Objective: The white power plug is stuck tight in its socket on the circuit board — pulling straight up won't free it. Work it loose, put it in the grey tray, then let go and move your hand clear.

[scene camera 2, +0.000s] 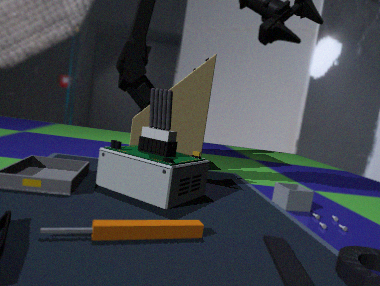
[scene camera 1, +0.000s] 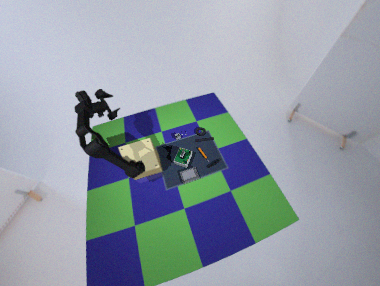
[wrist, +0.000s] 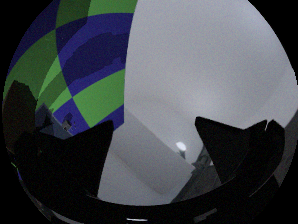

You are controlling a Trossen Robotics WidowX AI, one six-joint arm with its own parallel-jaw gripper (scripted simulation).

A dark mat (scene camera 2: 235, 217): 0.36 m from the lens.
